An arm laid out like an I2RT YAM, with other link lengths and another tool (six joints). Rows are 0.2 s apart.
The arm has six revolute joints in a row. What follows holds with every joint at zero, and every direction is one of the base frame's. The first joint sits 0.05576 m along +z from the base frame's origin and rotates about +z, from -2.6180 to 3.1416 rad. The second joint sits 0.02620 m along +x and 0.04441 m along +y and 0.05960 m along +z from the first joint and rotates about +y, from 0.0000 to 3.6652 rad. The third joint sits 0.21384 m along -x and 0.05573 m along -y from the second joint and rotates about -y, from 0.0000 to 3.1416 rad. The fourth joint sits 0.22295 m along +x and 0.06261 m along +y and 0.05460 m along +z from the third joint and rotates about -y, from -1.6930 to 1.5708 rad. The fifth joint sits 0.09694 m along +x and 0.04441 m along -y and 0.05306 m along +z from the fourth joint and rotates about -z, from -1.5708 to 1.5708 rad. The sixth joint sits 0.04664 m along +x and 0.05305 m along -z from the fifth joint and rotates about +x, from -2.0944 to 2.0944 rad. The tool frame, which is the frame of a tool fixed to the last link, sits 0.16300 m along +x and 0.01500 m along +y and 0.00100 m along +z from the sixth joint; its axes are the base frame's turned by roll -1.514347, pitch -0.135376 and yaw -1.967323 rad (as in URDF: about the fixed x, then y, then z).
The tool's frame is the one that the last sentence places.
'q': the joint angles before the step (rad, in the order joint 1, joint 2, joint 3, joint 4, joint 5, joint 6). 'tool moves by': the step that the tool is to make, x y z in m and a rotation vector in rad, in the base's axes. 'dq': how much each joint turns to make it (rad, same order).
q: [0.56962, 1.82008, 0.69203, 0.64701, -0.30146, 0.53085]
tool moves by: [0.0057, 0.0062, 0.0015, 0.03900, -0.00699, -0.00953]
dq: [0.00487, 0.05307, 0.01326, 0.07687, -0.00006, 0.03391]
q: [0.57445, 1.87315, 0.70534, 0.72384, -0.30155, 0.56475]
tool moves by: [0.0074, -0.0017, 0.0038, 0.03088, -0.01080, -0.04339]
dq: [0.00335, 0.02251, -0.00817, 0.06754, 0.03432, 0.03909]
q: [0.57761, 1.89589, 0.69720, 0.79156, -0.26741, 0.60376]
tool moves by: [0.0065, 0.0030, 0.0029, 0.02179, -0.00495, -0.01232]
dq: [0.00066, 0.02878, 0.02123, 0.02884, 0.00597, 0.02005]
